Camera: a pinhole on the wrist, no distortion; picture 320 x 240 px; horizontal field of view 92.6 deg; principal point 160.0 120.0 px. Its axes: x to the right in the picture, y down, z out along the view. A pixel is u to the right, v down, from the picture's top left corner.
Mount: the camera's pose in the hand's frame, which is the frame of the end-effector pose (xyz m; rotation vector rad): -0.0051 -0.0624 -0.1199 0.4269 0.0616 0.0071
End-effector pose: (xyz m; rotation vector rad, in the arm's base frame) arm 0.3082 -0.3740 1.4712 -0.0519 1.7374 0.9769
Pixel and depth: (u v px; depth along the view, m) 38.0 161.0 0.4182
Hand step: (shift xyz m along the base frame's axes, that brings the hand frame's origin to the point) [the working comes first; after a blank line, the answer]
In the camera's frame: -0.3337 0.1121 0.4182

0.4478 -0.0178 0.1490
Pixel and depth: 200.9 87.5 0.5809
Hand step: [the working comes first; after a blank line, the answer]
In the camera's frame: 0.1554 -0.1235 0.5809

0.3915 0.0222 -0.4135
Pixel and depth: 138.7 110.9 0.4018
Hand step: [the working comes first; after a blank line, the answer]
In the camera's frame: -0.0560 -0.0239 0.4018

0.3205 -0.0320 -0.1329
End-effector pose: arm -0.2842 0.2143 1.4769 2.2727 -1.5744 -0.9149
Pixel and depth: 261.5 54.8 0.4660
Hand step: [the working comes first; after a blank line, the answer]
In the camera's frame: 0.3093 -0.1987 0.4660

0.2796 -0.0966 -0.4981
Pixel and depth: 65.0 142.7 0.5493
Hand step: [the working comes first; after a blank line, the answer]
In the camera's frame: -0.3413 0.0816 0.5493

-0.1647 0.4382 -0.3385
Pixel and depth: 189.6 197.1 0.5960
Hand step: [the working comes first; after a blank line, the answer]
In the camera's frame: 0.1154 0.3005 0.5960

-0.2682 -0.0360 -0.4905
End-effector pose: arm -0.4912 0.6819 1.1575 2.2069 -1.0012 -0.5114
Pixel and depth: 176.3 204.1 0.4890
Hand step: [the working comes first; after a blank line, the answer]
In the camera's frame: 0.0521 0.2690 0.4890

-0.1909 -0.2245 -0.3269
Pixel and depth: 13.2 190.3 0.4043
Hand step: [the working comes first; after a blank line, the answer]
In the camera's frame: -0.3882 0.1859 0.4043

-0.3971 0.1775 -0.2651
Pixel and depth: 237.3 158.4 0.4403
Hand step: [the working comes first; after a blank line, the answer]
In the camera's frame: 0.2226 0.1106 0.4403

0.0457 -0.2450 -0.3393
